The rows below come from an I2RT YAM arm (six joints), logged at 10 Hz.
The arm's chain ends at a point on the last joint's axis. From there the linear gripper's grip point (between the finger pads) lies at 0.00 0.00 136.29 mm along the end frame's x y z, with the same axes.
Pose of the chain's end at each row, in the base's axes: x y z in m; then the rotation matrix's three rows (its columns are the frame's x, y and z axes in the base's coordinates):
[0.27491, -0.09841, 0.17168], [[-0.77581, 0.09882, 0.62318], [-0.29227, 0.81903, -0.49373], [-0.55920, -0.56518, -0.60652]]
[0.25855, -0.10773, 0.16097], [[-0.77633, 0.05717, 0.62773], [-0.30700, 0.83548, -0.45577], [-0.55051, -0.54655, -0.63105]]
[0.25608, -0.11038, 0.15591], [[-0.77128, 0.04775, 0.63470], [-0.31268, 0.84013, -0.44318], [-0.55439, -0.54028, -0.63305]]
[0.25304, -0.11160, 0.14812], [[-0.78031, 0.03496, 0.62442], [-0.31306, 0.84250, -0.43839], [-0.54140, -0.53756, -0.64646]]
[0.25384, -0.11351, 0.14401], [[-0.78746, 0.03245, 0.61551], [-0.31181, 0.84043, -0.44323], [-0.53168, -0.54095, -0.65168]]
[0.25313, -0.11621, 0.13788], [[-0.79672, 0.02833, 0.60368], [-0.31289, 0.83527, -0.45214], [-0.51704, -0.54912, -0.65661]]
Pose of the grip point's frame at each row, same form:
[0.35984, -0.16570, 0.08902], [[-0.77581, 0.09882, 0.62318], [-0.29227, 0.81903, -0.49373], [-0.55920, -0.56518, -0.60652]]
[0.34410, -0.16985, 0.07496], [[-0.77633, 0.05717, 0.62773], [-0.30700, 0.83548, -0.45577], [-0.55051, -0.54655, -0.63105]]
[0.34258, -0.17078, 0.06963], [[-0.77128, 0.04775, 0.63470], [-0.31268, 0.84013, -0.44318], [-0.55439, -0.54028, -0.63305]]
[0.33814, -0.17135, 0.06001], [[-0.78031, 0.03496, 0.62442], [-0.31306, 0.84250, -0.43839], [-0.54140, -0.53756, -0.64646]]
[0.33773, -0.17392, 0.05519], [[-0.78746, 0.03245, 0.61551], [-0.31181, 0.84043, -0.44323], [-0.53168, -0.54095, -0.65168]]
[0.33541, -0.17783, 0.04839], [[-0.79672, 0.02833, 0.60368], [-0.31289, 0.83527, -0.45214], [-0.51704, -0.54912, -0.65661]]

